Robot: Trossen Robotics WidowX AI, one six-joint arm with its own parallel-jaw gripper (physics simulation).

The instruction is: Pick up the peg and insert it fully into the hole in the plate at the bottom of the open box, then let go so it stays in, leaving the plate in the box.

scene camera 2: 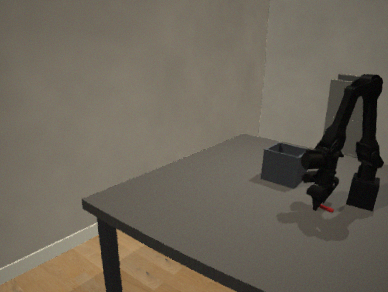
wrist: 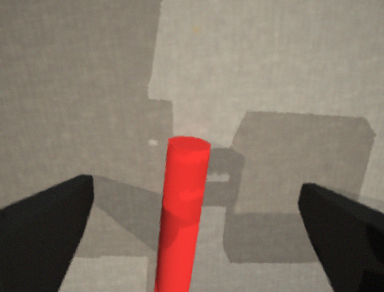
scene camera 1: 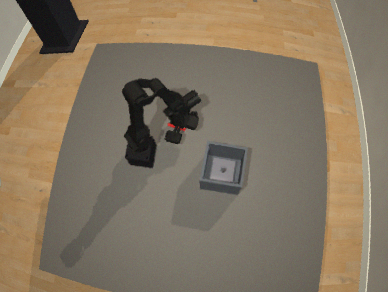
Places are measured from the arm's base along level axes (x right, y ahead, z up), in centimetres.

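Where they show: gripper, between the fingertips: (scene camera 2: 318, 206) (wrist: 198, 190) (scene camera 1: 180, 129); arm's base, origin of its link: (scene camera 2: 366, 179) (scene camera 1: 139, 146).
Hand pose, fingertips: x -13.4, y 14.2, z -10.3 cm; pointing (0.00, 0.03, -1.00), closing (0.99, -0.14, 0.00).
Observation:
Each offset is from my fingertips to the top centre of the thing. Level surfaces: height alone.
The red peg @(dx -1.0, dy -1.8, dz +1.4 cm) (scene camera 1: 170, 125) (scene camera 2: 327, 208) (wrist: 182, 200) lies flat on the table under the gripper. My gripper (scene camera 1: 177, 128) (scene camera 2: 316, 206) (wrist: 198, 190) is open, low over the peg. In the wrist view its two black fingers stand wide on either side of the peg, with a gap on both sides. In scene camera 1 the gripper hides part of the peg. The open grey box @(dx +17.6, dy +20.3, dz +13.8 cm) (scene camera 1: 220, 187) (scene camera 2: 280, 167) stands upright, apart from the gripper. The pale plate @(dx +17.6, dy +20.3, dz +6.1 cm) (scene camera 1: 215, 174) with a dark round hole at its middle lies in the box; in scene camera 2 the walls hide it.
The arm's base (scene camera 1: 140, 154) (scene camera 2: 363, 192) stands on the grey table @(dz +0.0 cm) (scene camera 1: 270, 240) (scene camera 2: 200, 200), to the left of the box in scene camera 1. The box walls rise around the plate. A dark column (scene camera 1: 52, 25) stands beyond the table's edge at the top left.

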